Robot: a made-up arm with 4 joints. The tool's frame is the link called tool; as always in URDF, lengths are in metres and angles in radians. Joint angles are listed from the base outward.
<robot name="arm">
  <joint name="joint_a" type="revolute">
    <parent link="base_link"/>
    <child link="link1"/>
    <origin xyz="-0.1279 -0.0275 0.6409" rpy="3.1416 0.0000 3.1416"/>
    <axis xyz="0 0 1"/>
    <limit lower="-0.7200" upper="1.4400"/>
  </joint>
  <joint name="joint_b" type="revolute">
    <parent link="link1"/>
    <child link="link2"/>
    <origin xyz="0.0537 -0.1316 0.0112" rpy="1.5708 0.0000 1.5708"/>
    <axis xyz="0 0 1"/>
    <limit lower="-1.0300" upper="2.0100"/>
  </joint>
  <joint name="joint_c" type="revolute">
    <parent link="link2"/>
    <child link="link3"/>
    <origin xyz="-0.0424 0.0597 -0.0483" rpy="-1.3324 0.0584 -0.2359"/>
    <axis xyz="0 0 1"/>
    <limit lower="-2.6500" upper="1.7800"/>
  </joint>
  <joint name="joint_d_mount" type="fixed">
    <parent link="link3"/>
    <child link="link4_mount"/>
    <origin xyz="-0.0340 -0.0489 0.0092"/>
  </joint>
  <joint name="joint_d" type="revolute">
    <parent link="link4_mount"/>
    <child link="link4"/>
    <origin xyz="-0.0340 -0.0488 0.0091" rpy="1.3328 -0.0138 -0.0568"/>
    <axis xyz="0 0 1"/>
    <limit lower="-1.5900" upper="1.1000"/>
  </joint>
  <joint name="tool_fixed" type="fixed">
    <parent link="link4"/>
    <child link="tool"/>
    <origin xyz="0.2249 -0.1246 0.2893" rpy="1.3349 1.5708 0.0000"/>
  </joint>
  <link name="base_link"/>
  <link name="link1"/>
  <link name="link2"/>
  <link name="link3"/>
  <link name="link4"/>
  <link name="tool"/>
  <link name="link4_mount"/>
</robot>
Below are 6 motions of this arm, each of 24 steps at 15 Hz.
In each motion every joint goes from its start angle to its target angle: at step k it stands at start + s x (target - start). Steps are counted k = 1, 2, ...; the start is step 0. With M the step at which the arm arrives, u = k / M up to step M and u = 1 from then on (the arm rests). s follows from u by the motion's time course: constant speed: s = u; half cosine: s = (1 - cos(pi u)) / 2; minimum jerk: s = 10 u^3 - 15 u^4 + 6 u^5.
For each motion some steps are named. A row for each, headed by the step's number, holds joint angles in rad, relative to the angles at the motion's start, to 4 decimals.
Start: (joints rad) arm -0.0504 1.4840 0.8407 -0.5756
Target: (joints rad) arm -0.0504 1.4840 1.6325 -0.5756
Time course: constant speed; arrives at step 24
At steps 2, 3, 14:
2: 0.0000 0.0000 0.0660 0.0000
3: 0.0000 0.0000 0.0990 0.0000
14: 0.0000 0.0000 0.4619 0.0000

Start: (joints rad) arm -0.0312 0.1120 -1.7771 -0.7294
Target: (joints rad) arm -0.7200 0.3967 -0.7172 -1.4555
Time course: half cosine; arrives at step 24
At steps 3, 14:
3: -0.0262 0.0108 0.0403 -0.0276
14: -0.4335 0.1792 0.6671 -0.4570

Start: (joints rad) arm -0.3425 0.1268 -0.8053 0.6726
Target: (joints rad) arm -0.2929 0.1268 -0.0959 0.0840
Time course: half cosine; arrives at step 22
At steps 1, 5, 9, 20, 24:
1: 0.0003 0.0000 0.0036 -0.0030
5: 0.0061 0.0000 0.0866 -0.0719
9: 0.0178 0.0000 0.2548 -0.2114
20: 0.0486 0.0000 0.6950 -0.5767
24: 0.0496 0.0000 0.7094 -0.5886

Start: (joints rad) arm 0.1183 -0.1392 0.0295 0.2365
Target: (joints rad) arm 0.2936 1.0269 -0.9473 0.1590
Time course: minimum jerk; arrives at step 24
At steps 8, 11, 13, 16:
8: 0.0368 0.2447 -0.2050 -0.0163
11: 0.0740 0.4924 -0.4124 -0.0327
13: 0.1013 0.6737 -0.5644 -0.0448
16: 0.1385 0.9214 -0.7718 -0.0612

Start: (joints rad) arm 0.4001 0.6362 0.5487 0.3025
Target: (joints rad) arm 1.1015 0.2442 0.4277 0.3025
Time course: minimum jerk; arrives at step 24
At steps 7, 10, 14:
7: 0.1068 -0.0597 -0.0184 0.0000
10: 0.2431 -0.1359 -0.0419 0.0000
14: 0.4583 -0.2561 -0.0791 0.0000

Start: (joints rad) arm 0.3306 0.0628 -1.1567 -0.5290
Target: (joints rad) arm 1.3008 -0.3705 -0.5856 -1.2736
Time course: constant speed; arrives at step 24
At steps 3, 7, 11, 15, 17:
3: 0.1213 -0.0542 0.0714 -0.0931
7: 0.2830 -0.1264 0.1666 -0.2172
11: 0.4447 -0.1986 0.2618 -0.3413
15: 0.6064 -0.2708 0.3569 -0.4654
17: 0.6872 -0.3069 0.4045 -0.5274

